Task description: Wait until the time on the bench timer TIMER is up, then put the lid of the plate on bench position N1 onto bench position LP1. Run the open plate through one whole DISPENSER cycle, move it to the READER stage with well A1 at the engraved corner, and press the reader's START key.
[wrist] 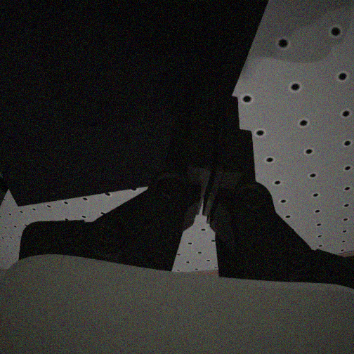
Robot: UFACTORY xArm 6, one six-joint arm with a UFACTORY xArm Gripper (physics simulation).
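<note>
My gripper is shut, with nothing seen between its fingertips. Its dark fingers reach up from the lower part of the wrist view and meet right of the middle. A very large, nearly black shape fills the upper left and middle, beyond the fingertips. It is too dark to tell what it is, or whether the fingertips touch it. The timer, the plate, its lid, positions N1 and LP1, the dispenser and the reader cannot be made out.
The light grey bench top with rows of round holes shows at the right, at the left and between the fingers. A soft shadow lies on it at the upper right. A smooth grey-green surface fills the bottom of the view.
</note>
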